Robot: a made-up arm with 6 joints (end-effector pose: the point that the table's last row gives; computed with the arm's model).
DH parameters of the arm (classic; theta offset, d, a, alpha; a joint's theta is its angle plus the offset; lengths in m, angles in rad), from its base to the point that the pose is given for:
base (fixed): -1.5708 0.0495 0 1.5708
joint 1: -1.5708 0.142 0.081 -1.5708
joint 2: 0 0.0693 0.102 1.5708
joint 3: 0 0.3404 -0.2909 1.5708
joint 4: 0 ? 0.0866 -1.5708
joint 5: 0 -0.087 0.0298 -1.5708
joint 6: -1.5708 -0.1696 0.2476 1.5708
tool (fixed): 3.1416 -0.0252 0 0
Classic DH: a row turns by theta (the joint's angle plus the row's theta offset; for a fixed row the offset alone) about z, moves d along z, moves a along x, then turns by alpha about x.
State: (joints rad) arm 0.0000 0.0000 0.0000 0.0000 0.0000 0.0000
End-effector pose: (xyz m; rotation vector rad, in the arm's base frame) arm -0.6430 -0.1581 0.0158 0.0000 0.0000 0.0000
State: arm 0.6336 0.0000 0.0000 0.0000 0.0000 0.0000
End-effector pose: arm -0.6430 -0.1474 0.1159 -0.6336 0.0000 0.0000
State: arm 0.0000 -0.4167 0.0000 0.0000 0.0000 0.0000
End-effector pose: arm -0.5810 -0.1581 0.2145 0.0000 0.4167 0.0000
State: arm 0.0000 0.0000 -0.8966 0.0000 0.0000 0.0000
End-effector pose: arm -0.6430 -0.2414 -0.1097 0.8966 0.0000 0.0000
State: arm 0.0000 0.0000 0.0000 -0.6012 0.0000 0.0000
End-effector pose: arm -0.5347 -0.1581 -0.0502 0.0000 -0.6012 0.0000
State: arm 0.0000 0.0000 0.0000 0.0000 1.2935 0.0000
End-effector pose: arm -0.6430 -0.3342 -0.1074 -1.2935 0.0000 0.0000
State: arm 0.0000 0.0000 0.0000 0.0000 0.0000 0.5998
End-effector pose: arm -0.5856 -0.1581 -0.1196 0.0000 -0.5998 0.0000
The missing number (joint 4, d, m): -0.2584
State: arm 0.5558 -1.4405 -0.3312 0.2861 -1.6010 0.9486
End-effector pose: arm 0.0693 -0.0222 0.4164 0.1652 0.0531 -1.9488
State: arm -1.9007 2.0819 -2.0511 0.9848 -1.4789 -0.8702
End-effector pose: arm 0.5670 0.1241 -0.1869 0.1960 -1.2857 2.6148
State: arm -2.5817 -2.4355 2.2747 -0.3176 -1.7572 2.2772
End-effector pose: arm -0.2729 -0.4449 0.0181 -3.0852 0.1096 -0.4980
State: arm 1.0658 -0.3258 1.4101 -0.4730 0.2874 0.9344
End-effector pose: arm -0.3224 -0.0423 0.1979 -2.0127 -0.1643 1.8056
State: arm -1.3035 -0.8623 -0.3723 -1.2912 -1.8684 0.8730
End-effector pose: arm -0.3657 -0.4301 -0.0902 -2.3167 0.5038 1.3842
